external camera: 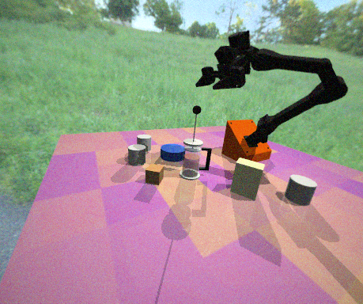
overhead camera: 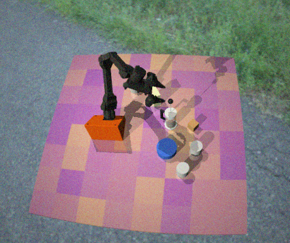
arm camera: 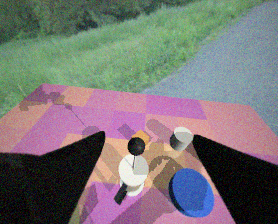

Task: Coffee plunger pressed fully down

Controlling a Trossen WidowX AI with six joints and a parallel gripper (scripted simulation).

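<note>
My gripper tip is 10 mm short of the coffee press, 20 mm to the right of it and 210 mm above it. Also, from my gripper tip: pale yellow block (90 mm behind, 180 mm to the left, 280 mm below).
</note>
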